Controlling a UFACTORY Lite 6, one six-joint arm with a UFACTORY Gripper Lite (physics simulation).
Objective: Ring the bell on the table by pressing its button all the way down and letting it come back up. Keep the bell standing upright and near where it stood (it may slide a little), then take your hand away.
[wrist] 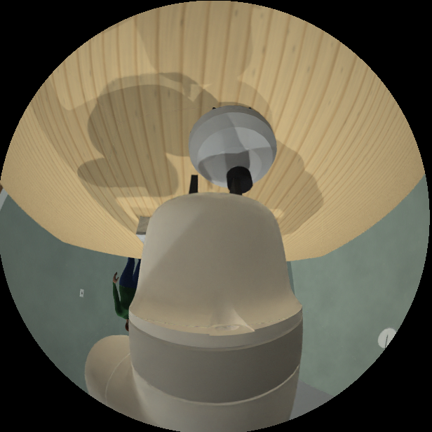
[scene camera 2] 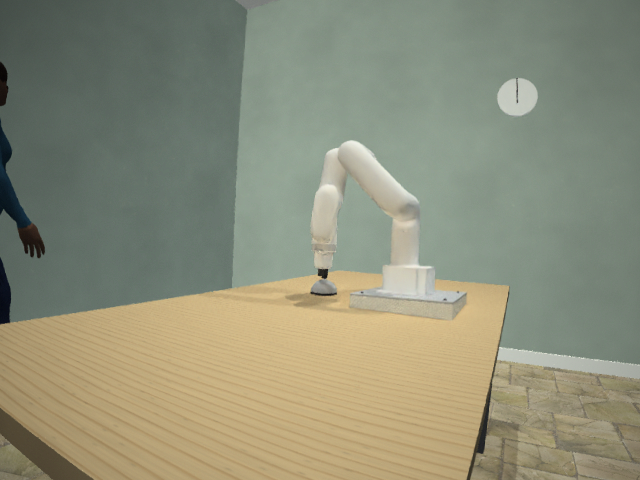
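Seen in the pictures: hand at its tool point: (scene camera 2: pixel 322 272); arm's base at its link origin: (scene camera 2: pixel 403 292).
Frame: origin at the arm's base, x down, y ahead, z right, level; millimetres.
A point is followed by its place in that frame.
Observation:
The bell is a grey dome (scene camera 2: pixel 323 287) {y 249, x 10, z -27 mm} (wrist: pixel 225 132) on a dark base, upright on the wooden table (scene camera 2: pixel 232 372) {y 21, x 37, z -678 mm} (wrist: pixel 310 60). Its black button (wrist: pixel 240 179) shows at the dome's lower edge in the wrist view, overlapping the right finger. My gripper (scene camera 2: pixel 323 274) (wrist: pixel 215 181) points down directly above the bell. Its two black fingers stand apart in the wrist view, with nothing held between them. The right finger is at the button, the left one off to its side. Whether the finger touches the button, and how far it is pressed, I cannot tell.
The arm's white base (scene camera 2: pixel 408 279) {y -32, x -46, z -60 mm} stands on a grey plate (scene camera 2: pixel 403 304) {y -43, x 11, z -128 mm} right of the bell in the scene view. A person in blue (scene camera 2: pixel 11 198) is at that view's left edge. Another person in green (wrist: pixel 121 301) shows beyond the table in the wrist view.

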